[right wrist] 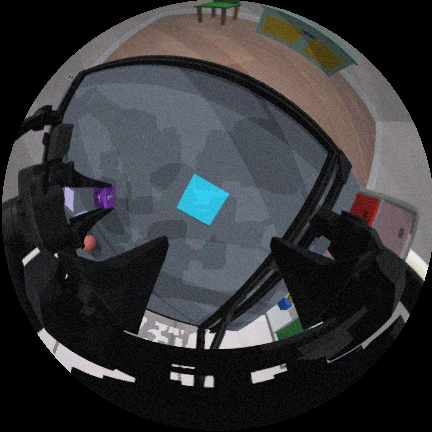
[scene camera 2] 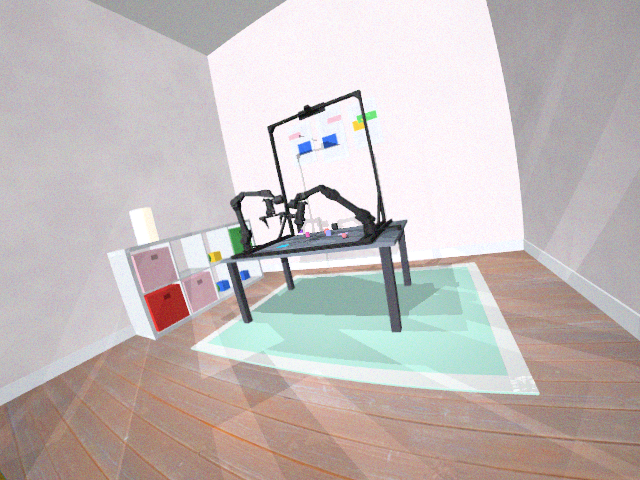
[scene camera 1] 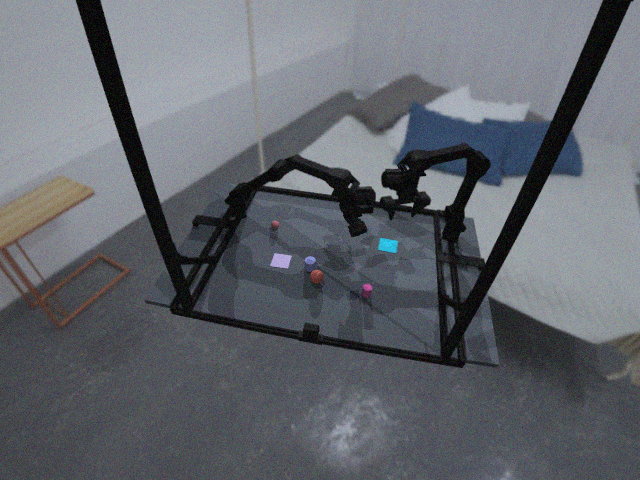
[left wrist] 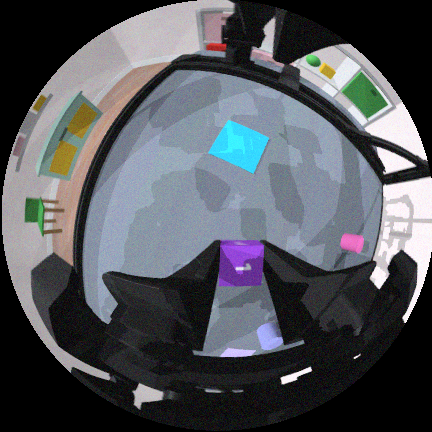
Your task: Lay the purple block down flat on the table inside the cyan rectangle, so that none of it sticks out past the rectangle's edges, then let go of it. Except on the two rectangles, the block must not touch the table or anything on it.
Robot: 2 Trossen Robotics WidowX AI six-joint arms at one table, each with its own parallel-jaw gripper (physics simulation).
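Places are measured from the left arm's base along level axes (x right, y ahead, z up), in centimetres.
Pixels of known places: left gripper, fingertip midpoint: [right wrist: 110, 196] [scene camera 2: 298, 232] [left wrist: 239, 244]; right gripper, fingertip midpoint: [right wrist: 220, 241] [scene camera 2: 274, 227] [scene camera 1: 401, 218] [left wrist: 261, 44]; left arm's base at its link origin: [scene camera 2: 370, 233] [scene camera 1: 237, 211]; right arm's base at its link origin: [right wrist: 321, 220] [scene camera 2: 248, 250] [scene camera 1: 450, 236] [left wrist: 237, 60].
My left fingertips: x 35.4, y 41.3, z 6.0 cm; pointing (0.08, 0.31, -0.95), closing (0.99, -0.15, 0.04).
For each thing: its top centre in the pictures, then the offset to it from my left fingertips. "pt": a spot on its surface instead.
- purple block at its top centre: [left wrist: 241, 267] [right wrist: 98, 197] [scene camera 2: 300, 229] dx -0.2, dy -1.3, dz +1.5 cm
- cyan rectangle at a spot on its surface: [left wrist: 239, 146] [right wrist: 198, 199] [scene camera 1: 386, 245] [scene camera 2: 284, 245] pt dx +3.4, dy +12.7, dz -7.8 cm
- lavender rectangle at a spot on its surface: [left wrist: 238, 352] [scene camera 1: 285, 261] pt dx -1.1, dy -29.1, dz -7.8 cm
- blue-violet cylinder at its top centre: [left wrist: 272, 343] [scene camera 1: 310, 260] dx +5.0, dy -21.2, dz -3.8 cm
- smaller red ball at its top centre: [scene camera 1: 274, 221] dx -21.5, dy -27.9, dz -4.5 cm
- magenta cylinder at its top centre: [left wrist: 359, 243] [scene camera 1: 367, 287] dx +23.7, dy -6.3, dz -3.8 cm
The purple block [scene camera 2: 300, 231] [left wrist: 241, 265] [right wrist: 104, 198] is held between the fingers of my left gripper [scene camera 1: 357, 228] [right wrist: 110, 196], which is shut on it above the table. In scene camera 1 the block is hidden by the gripper. The cyan rectangle [scene camera 1: 388, 245] [scene camera 2: 282, 245] [left wrist: 239, 146] [right wrist: 203, 199] lies flat on the table, to the right of the left gripper in scene camera 1, with nothing on it. My right gripper [scene camera 1: 404, 209] [scene camera 2: 272, 221] [right wrist: 220, 241] is open and empty, raised above the table behind the cyan rectangle in scene camera 1.
A lavender rectangle [scene camera 1: 281, 260] [left wrist: 238, 352] lies left of a blue-violet cylinder [scene camera 1: 310, 264] [left wrist: 270, 336]. A red ball [scene camera 1: 316, 276], a smaller red ball [scene camera 1: 275, 224] and a magenta cylinder [scene camera 1: 367, 289] [left wrist: 352, 243] are on the table. A black frame [scene camera 1: 248, 323] runs around it.
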